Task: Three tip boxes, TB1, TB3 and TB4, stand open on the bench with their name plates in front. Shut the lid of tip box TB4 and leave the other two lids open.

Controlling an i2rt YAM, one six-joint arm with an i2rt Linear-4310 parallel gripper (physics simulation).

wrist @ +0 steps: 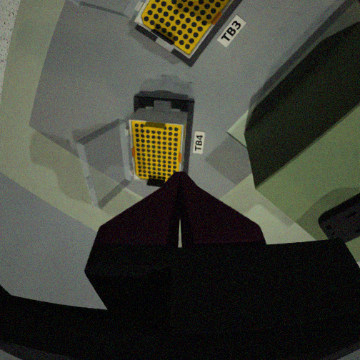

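Tip box TB4 (156, 151) stands open in the middle of the wrist view, with a yellow rack of dark holes. Its clear lid (104, 162) is swung out to the left side of the box. Its name plate (198, 142) lies to its right. Tip box TB3 (185, 22) shows in part at the top edge, with its name plate (231, 31) beside it; part of its clear lid (102, 6) shows to its left, open. My gripper (179, 180) is shut and empty; its tips appear at the lower right corner of TB4. TB1 does not show.
A large green block-shaped object (310, 160) with a dark side stands on the right. A black object (342, 218) shows at the right edge. Pale green strips run along the left and below TB4. A speckled surface shows at the top left edge.
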